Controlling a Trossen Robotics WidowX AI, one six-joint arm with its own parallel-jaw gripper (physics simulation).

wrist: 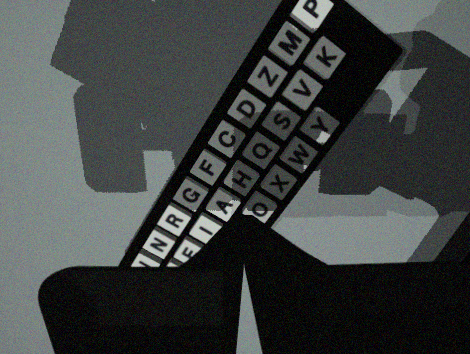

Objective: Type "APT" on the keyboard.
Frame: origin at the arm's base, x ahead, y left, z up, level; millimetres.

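Seen in the pictures: gripper, fingertip midpoint: [242,225].
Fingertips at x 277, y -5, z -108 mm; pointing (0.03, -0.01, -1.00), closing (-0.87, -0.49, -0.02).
Observation:
Offsets run from my fingertips to a thing's middle. "spot": to the spot under its first point. Level surfaces: height alone.
The black keyboard @(spot: dx -20, dy -98, dz -42 mm) [367,55] lies slanted across the view, from upper right to lower left, with light square letter keys. The P key @(dx +17, dy -99, dz -40 mm) [313,11] is at its top end, partly cut off by the frame. The A key @(dx +5, dy +10, dz -40 mm) [223,205] is in the middle row, just left of and above the fingertips. The T key does not show; the fingers cover the keyboard's lower part. My gripper [242,225] is shut and empty, its dark tips over the keyboard between the A key and the O key @(dx -15, dy +2, dz -40 mm) [260,209]. Whether they touch it cannot be told.
The pale grey table top @(dz -55 mm) [95,230] surrounds the keyboard. Large dark shadows of the arm fall on it to the left and right, and across several keys. A very dark shape [459,245] shows at the lower right edge.

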